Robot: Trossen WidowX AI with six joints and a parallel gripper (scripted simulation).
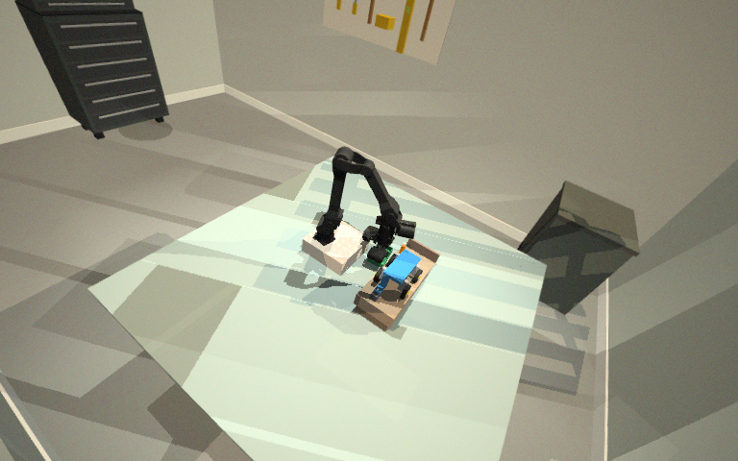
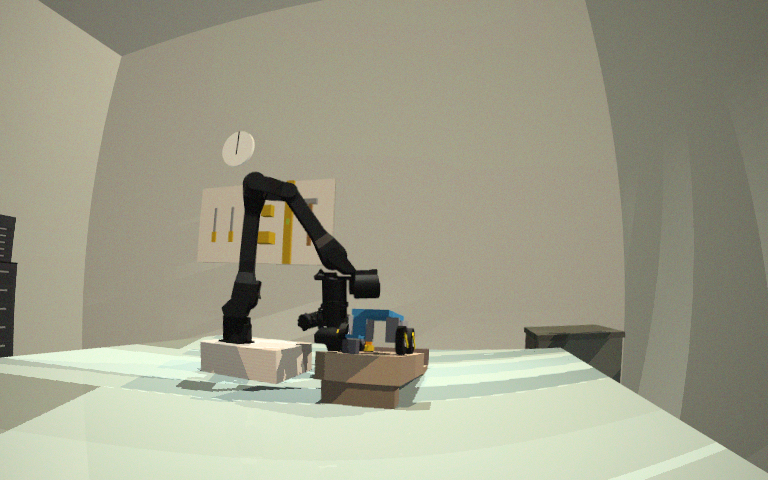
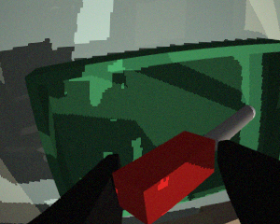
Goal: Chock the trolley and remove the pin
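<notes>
My gripper tip is now 10 mm past the red-headed stop pin and 10 mm to the right of it. From my gripper tip the other things lie so: yellow chock 80 mm ahead, 50 mm above; then tan ramp 150 mm ahead, 100 mm to the right, 20 mm above; then green tray 10 mm behind, 10 mm to the left, 40 mm below.
</notes>
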